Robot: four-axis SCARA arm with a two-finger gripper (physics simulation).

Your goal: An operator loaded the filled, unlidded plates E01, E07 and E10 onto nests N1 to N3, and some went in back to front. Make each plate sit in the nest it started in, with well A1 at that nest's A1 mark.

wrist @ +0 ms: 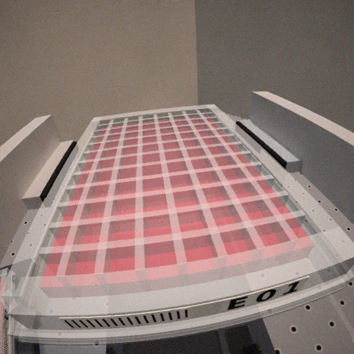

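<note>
Plate E01 [172, 192] is a clear, unlidded plate with a grid of square wells holding red liquid. It fills the middle of the wrist view, and its barcode and E01 label face the camera along the near edge. My gripper [155, 118] is shut on plate E01, with a black-padded finger along each long side. The plate looks level. Another plate [6, 327] shows in part at the lower left edge, with a barcode and a cut-off label; its number cannot be read. I cannot make out an A1 mark. Plates E07 and E10 cannot be identified here.
A perforated light grey deck [305, 342] lies below the held plate and shows along both sides. A dark, flat shape [200, 345] lies below the plate's near edge at the bottom of the view. Plain walls [100, 50] stand behind.
</note>
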